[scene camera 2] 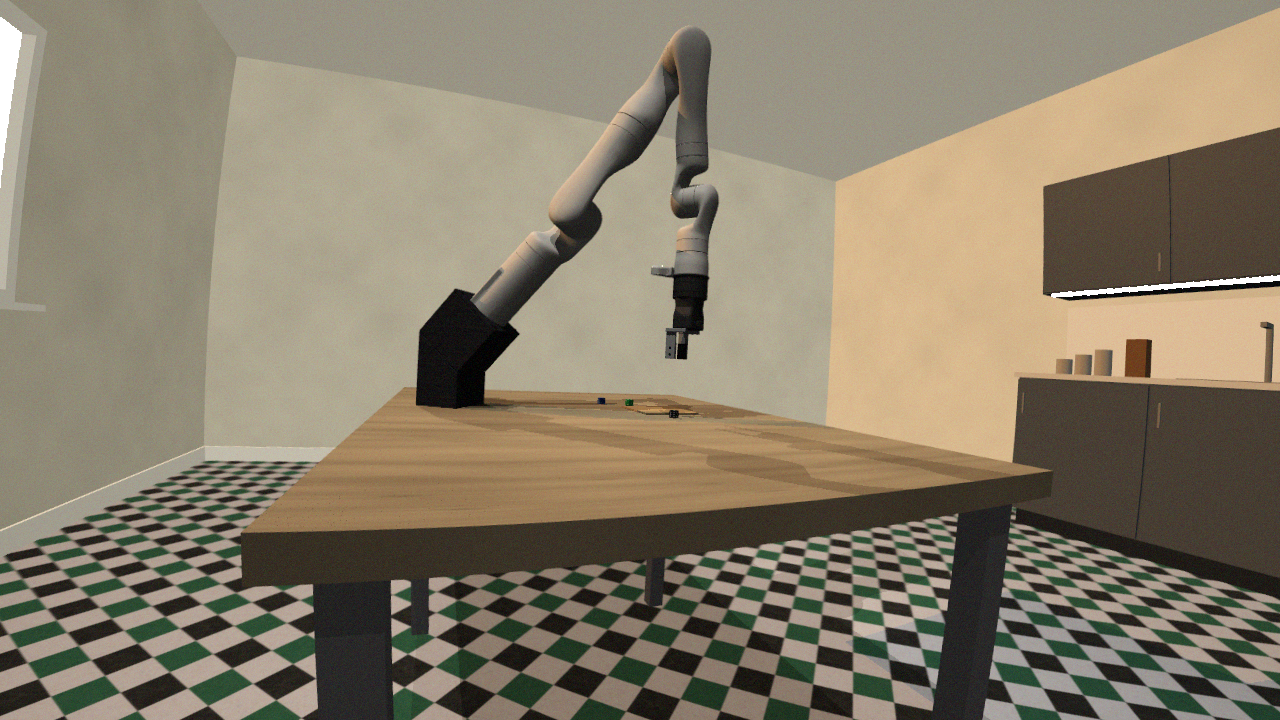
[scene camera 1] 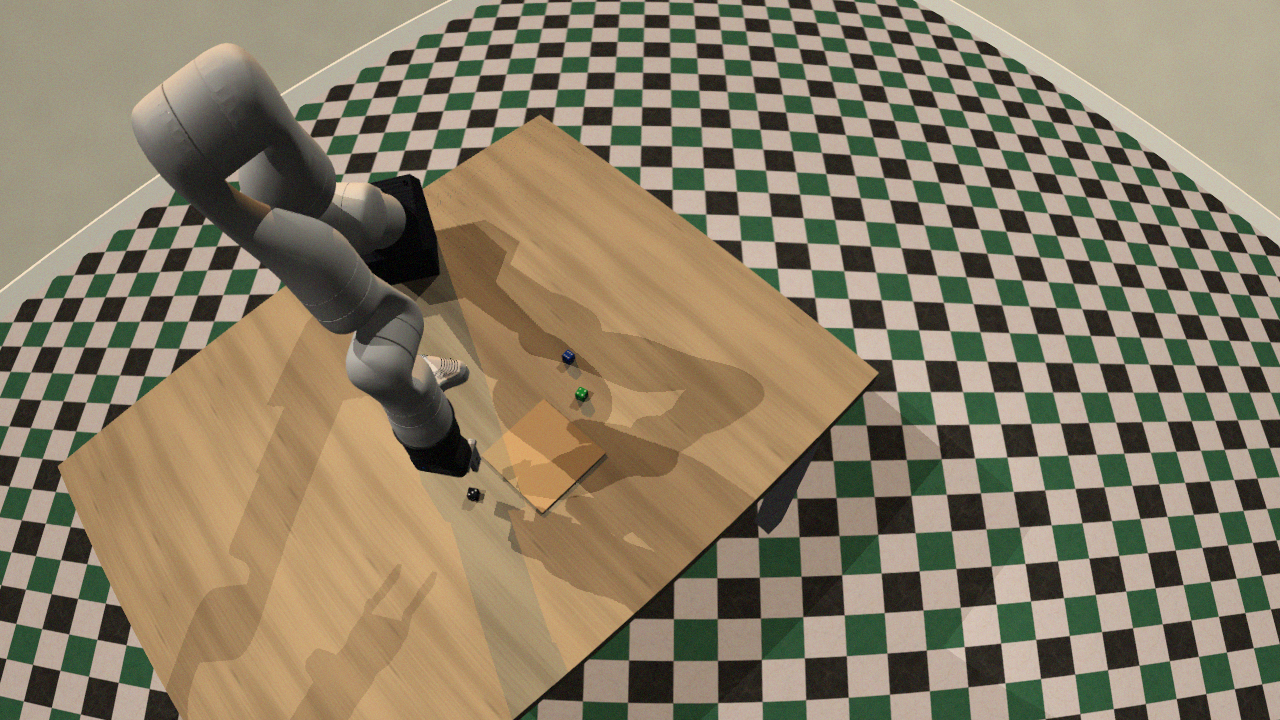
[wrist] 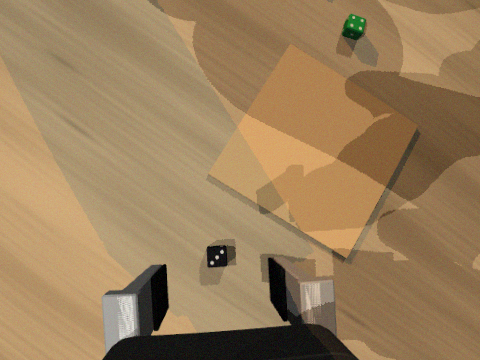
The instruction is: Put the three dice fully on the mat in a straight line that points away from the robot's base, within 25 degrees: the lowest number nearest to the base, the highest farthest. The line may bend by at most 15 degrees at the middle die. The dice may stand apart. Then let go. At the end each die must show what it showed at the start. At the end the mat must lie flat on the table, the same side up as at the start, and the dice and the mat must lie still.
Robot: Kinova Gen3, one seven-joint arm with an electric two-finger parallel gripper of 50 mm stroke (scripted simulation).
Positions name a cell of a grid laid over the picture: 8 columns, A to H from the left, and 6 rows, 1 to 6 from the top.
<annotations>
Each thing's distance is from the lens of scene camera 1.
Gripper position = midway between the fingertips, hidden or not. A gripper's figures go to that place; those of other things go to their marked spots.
gripper (scene camera 1: C4): 112 cm
thin mat (scene camera 1: D4): 124 cm
</annotations>
